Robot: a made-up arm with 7 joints.
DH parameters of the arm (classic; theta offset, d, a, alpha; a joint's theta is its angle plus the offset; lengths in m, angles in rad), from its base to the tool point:
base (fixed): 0 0.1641 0 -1.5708
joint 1: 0 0.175 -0.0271 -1.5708
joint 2: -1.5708 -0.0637 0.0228 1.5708
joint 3: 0 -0.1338 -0.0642 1.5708
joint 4: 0 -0.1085 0.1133 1.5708
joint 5: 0 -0.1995 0.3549 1.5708
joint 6: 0 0.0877 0.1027 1.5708
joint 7: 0 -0.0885 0.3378 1.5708
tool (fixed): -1.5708 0.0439 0 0
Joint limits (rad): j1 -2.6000..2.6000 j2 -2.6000..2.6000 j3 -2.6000..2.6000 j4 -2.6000..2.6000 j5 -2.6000..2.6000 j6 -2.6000..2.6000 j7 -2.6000..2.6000
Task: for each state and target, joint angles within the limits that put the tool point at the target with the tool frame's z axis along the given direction. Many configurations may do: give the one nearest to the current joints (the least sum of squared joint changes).
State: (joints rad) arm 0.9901 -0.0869 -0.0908 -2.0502 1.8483 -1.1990 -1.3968
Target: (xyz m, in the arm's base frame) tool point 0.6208 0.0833 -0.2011 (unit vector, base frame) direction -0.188 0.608 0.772
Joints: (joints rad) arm 1.2969 0.3894 -0.3049 -2.6000 1.5135 -1.4379 -0.7760
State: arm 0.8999 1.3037 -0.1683 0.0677 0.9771 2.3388 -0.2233
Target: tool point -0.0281 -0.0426 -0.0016 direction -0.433 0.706 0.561
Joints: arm 1.2375 1.4701 -0.3163 -0.8935 1.5752 2.6000 0.0283
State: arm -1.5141 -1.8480 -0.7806 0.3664 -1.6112 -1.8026 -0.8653
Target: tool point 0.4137 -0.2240 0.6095 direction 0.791 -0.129 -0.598
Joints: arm -2.2078 -1.4568 -0.5658 0.2023 -2.3707 -1.2726 0.1090
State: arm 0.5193 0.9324 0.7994 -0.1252 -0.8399 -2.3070 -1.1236
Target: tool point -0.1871 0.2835 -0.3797 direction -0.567 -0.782 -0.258
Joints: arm 0.9601 1.2308 0.2363 -0.1410 -1.0742 -2.2170 -2.0098
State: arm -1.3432 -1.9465 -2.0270 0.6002 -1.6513 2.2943 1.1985
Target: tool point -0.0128 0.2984 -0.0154 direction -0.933 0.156 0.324
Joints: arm -1.3401 -2.0961 -1.8912 0.2102 -2.0373 2.3609 0.4208
